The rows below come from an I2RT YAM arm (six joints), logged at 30 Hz.
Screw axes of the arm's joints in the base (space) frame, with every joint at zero. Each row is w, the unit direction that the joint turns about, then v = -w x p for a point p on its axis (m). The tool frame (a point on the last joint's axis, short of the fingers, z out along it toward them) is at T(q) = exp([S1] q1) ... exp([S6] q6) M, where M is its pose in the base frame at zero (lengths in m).
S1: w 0 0 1 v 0 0 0
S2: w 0 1 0 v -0.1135 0 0.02
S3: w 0 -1 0 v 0.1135 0 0.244
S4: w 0 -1 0 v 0.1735 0 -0.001
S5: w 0 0 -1 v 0 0.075 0
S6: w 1 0 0 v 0 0.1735 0
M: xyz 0.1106 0 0.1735 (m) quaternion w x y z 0.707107 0 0.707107 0
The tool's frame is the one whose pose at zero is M.
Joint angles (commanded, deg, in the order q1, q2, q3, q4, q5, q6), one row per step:
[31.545, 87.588, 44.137, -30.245, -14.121, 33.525]
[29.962, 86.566, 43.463, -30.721, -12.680, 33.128]
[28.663, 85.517, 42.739, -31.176, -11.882, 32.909]
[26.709, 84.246, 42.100, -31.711, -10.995, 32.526]
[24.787, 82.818, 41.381, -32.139, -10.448, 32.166]
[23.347, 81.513, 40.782, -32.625, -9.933, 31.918]
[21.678, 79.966, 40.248, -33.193, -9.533, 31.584]
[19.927, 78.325, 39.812, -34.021, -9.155, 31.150]
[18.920, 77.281, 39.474, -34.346, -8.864, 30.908]
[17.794, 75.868, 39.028, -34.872, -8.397, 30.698]
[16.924, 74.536, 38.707, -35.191, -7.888, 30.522]
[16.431, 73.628, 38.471, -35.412, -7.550, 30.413]
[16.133, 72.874, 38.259, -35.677, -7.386, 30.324]
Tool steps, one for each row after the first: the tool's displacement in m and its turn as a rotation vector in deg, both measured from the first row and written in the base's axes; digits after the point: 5 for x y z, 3 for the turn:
[0.00072, -0.00883, 0.00083, -1.300, -0.732, -1.615]
[0.00013, -0.01627, 0.00157, -2.065, -1.059, -2.929]
[0.00072, -0.02612, 0.00344, -2.833, -1.643, -4.772]
[0.00053, -0.03565, 0.00554, -3.245, -2.202, -6.516]
[-0.00050, -0.04304, 0.00755, -3.651, -2.657, -7.874]
[-0.00153, -0.05114, 0.01060, -3.892, -3.274, -9.358]
[-0.00294, -0.05946, 0.01414, -4.183, -3.840, -10.824]
[-0.00403, -0.06426, 0.01615, -4.355, -4.337, -11.704]
[-0.00608, -0.06988, 0.01876, -4.667, -4.938, -12.788]
[-0.00774, -0.07423, 0.02168, -4.910, -5.779, -13.678]
[-0.00912, -0.07682, 0.02354, -5.076, -6.328, -14.194]
[-0.01064, -0.07854, 0.02493, -5.146, -6.655, -14.473]

